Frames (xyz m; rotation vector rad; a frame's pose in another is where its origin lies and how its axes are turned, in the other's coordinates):
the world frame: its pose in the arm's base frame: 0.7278 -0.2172 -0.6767 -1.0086 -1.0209 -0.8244
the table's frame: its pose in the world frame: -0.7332 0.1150 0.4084 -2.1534 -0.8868 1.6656
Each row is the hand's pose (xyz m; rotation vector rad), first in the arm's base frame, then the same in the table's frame.
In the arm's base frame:
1: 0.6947 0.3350 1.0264 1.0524 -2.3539 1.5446
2: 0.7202 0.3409 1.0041 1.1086 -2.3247 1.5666
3: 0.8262 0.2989 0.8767 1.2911 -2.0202 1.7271
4: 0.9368 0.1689 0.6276 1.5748 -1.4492 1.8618
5: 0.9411 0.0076 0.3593 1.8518 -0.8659 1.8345
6: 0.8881 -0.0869 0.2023 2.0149 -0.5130 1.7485
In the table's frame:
1: -0.2642 0.7667 -2.2180 0.5797 1.0198 1.8092
2: -0.2425 0.7419 -2.2082 0.5938 1.0359 1.7625
3: -0.1105 0.6792 -2.1195 0.5548 1.2390 1.5269
4: 0.0936 0.6381 -1.9008 0.4405 1.4952 1.0778
5: 0.2301 0.6620 -1.6200 0.3199 1.6084 0.5816
6: 0.2642 0.7008 -1.4364 0.2550 1.6082 0.2682

